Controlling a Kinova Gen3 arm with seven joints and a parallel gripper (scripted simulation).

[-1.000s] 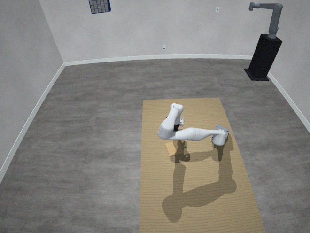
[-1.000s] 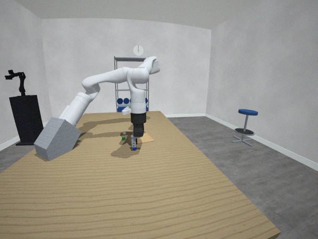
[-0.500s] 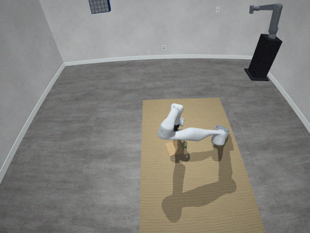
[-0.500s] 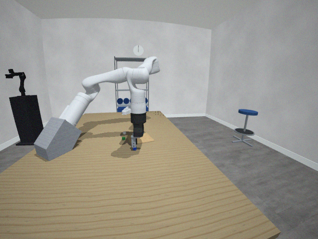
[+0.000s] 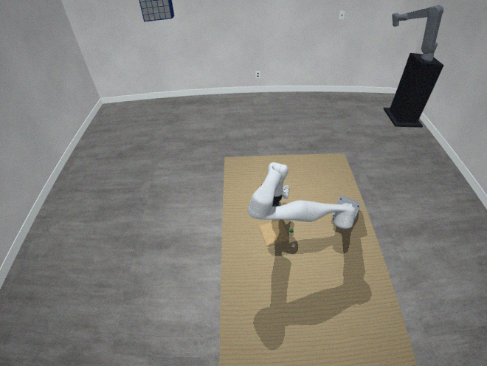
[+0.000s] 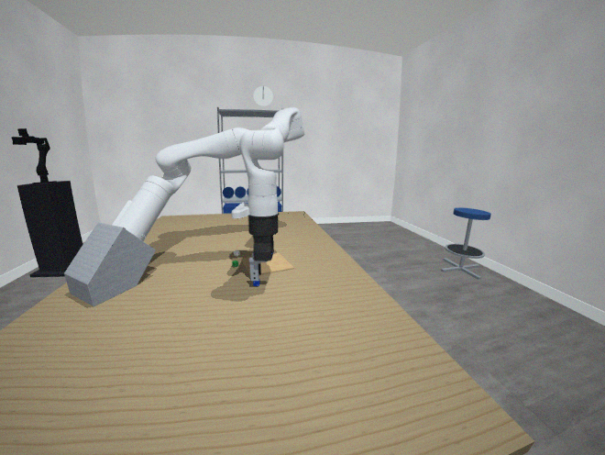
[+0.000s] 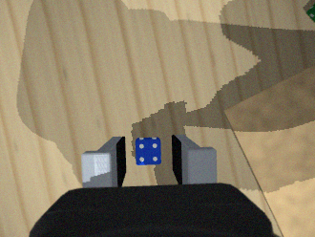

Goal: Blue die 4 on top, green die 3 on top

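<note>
Now: the blue die 3 cm below my hand. From my hand the other things lie so: green die 14 cm to the left, 7 cm behind, 3 cm below; tan mat 14 cm to the left, 4 cm below, 3 cm ahead; white die 23 cm to the left, 7 cm behind, 3 cm below.
</note>
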